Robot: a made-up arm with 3 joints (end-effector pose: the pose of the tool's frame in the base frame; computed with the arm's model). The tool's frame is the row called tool.
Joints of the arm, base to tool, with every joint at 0 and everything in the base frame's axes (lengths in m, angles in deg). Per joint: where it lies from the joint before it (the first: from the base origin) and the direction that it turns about. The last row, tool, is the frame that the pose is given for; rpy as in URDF.
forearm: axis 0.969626 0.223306 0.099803 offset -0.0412 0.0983 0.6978
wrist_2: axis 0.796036 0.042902 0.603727 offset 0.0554 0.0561 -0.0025
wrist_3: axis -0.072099 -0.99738 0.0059 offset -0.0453 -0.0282 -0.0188
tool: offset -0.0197 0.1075 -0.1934 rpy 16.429 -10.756 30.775
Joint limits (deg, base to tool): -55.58..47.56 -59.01..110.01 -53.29..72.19
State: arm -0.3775 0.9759 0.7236
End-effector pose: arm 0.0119 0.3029 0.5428 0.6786 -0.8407 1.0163
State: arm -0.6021 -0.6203 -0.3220
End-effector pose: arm -0.0519 0.0380 0.4634 -0.5985 0.0822 -0.0461
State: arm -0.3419 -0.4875 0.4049
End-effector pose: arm 0.0571 0.0620 0.4834 -0.6039 -0.3931 0.4421
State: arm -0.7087 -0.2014 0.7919
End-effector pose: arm 0.1323 0.0458 0.5277 -0.8709 -0.6978 0.8044
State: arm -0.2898 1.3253 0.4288
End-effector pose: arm -0.0860 0.3170 0.5839 1.1580 -0.5637 1.1447
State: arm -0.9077 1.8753 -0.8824
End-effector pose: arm -0.2080 0.0367 0.6226 0.8501 1.2195 1.4438
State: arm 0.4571 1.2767 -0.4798
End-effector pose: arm -0.2228 0.2309 0.6953 1.8054 0.1164 1.4974
